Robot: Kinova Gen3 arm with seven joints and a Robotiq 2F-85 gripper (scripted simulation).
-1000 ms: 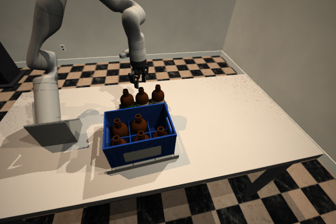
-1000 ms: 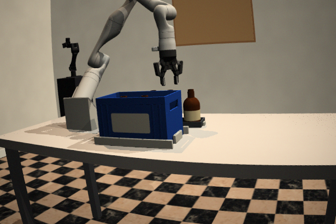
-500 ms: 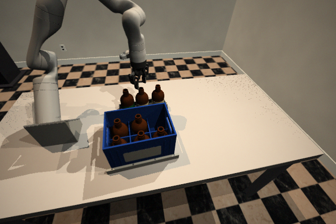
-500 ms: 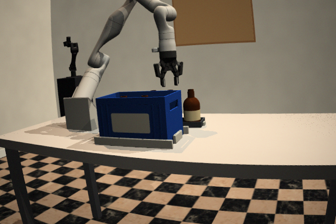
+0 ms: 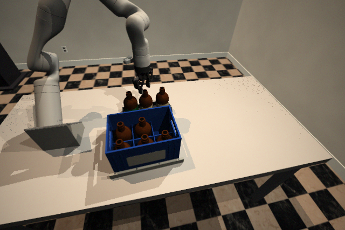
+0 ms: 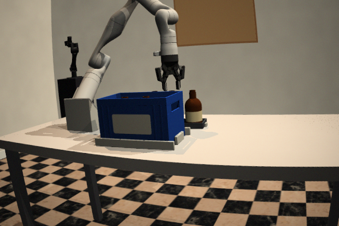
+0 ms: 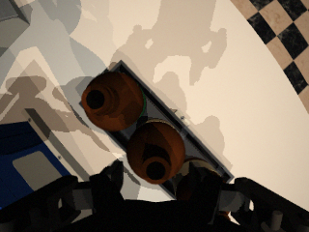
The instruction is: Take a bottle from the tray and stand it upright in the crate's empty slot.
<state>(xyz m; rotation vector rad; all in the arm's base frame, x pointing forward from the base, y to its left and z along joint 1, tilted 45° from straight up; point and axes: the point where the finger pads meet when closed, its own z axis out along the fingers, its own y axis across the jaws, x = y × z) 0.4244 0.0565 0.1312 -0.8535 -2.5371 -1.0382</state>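
Right now the dark tray is 160 mm below my hand. Also, from my hand: crate (240 mm to the right, 90 mm below, 20 mm behind).
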